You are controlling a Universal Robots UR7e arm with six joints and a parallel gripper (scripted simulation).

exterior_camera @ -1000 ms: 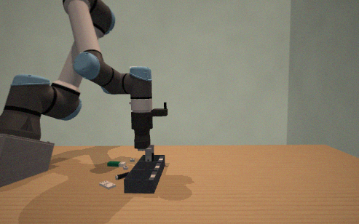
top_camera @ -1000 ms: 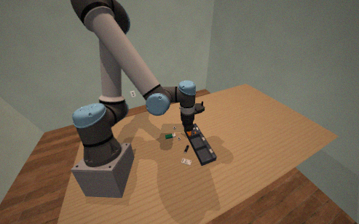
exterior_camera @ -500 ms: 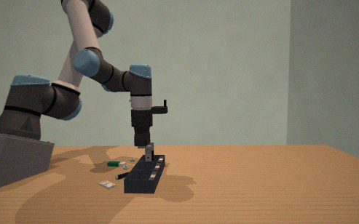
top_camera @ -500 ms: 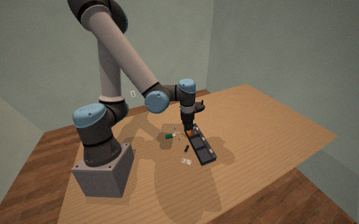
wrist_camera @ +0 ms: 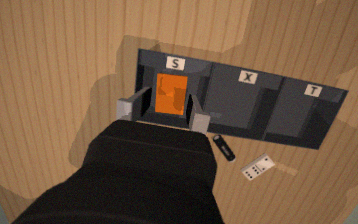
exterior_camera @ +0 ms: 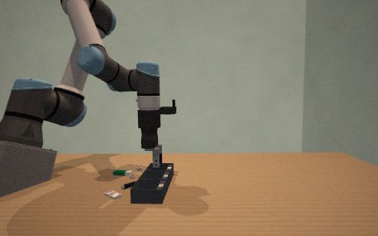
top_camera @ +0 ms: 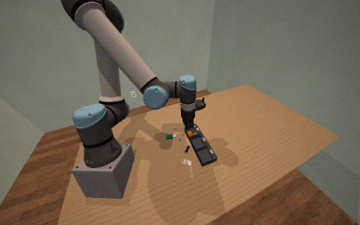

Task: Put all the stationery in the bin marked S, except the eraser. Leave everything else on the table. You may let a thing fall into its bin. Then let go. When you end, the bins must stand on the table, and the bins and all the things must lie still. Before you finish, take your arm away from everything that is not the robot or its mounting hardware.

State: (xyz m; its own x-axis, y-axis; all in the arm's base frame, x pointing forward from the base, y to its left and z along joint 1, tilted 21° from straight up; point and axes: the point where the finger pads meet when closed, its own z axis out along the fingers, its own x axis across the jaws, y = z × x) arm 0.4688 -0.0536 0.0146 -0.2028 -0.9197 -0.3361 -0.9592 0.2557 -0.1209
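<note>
Right now my hand is 50 mm above the orange block. Also, from my hand: black stick 90 mm behind, 80 mm to the right, 50 mm below; then dark three-compartment bin tray 10 mm behind, 80 mm to the right, 40 mm below; then green-and-white stick 120 mm behind, 50 mm to the left, 60 mm below.
</note>
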